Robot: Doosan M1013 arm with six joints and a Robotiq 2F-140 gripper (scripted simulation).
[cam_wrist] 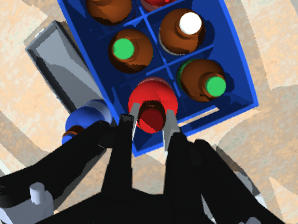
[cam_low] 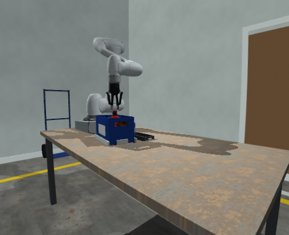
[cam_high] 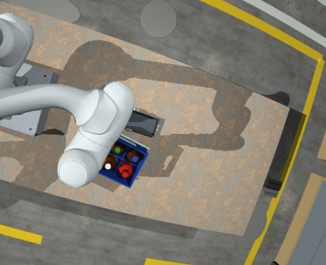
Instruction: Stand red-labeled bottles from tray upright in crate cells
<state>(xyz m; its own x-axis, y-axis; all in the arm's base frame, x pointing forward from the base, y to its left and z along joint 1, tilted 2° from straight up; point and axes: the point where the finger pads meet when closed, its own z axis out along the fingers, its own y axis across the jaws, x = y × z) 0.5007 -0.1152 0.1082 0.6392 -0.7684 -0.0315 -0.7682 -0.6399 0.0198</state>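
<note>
Right now the red-labeled bottle is 9 cm below my hand. From my hand the other things lie so: red bottle: 15 cm ahead, 13 cm to the right, 13 cm below; then blue-capped bottle: 13 cm to the left, 13 cm below, 4 cm ahead; then blue crate: 13 cm below, 7 cm to the right, 7 cm ahead.
</note>
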